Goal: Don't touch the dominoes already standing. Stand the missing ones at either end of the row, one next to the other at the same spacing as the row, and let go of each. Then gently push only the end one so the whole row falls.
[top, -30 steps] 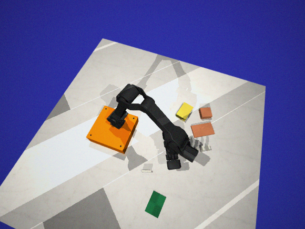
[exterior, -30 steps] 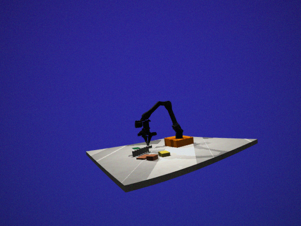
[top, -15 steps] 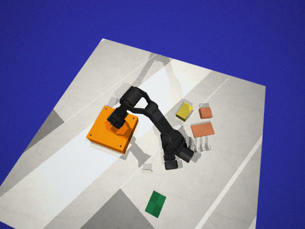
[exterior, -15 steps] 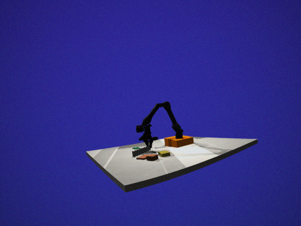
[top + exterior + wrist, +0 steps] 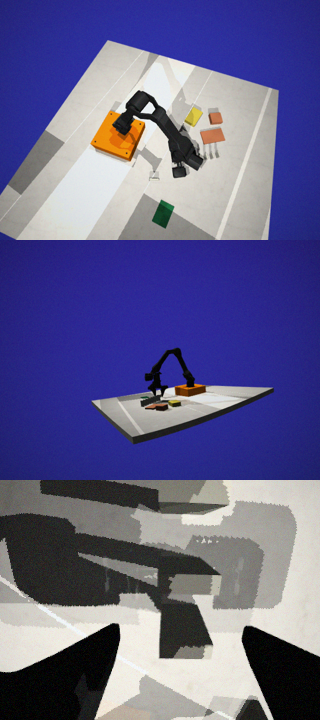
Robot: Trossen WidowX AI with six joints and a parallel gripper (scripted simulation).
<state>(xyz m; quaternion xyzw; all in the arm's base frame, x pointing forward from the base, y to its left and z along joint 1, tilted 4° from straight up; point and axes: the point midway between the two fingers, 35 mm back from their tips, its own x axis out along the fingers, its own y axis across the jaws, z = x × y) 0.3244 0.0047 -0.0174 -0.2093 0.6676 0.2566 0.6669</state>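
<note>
My gripper tip is now 8 cm short of the flat green piece, 25 cm to the left of it and 3 cm above it. The rest, counted from my gripper tip: yellow block 3 cm behind, 30 cm to the left, 2 cm below; brown block 8 cm ahead, 36 cm to the left, 1 cm below; flat orange block 12 cm ahead, 25 cm to the left, 2 cm below.
</note>
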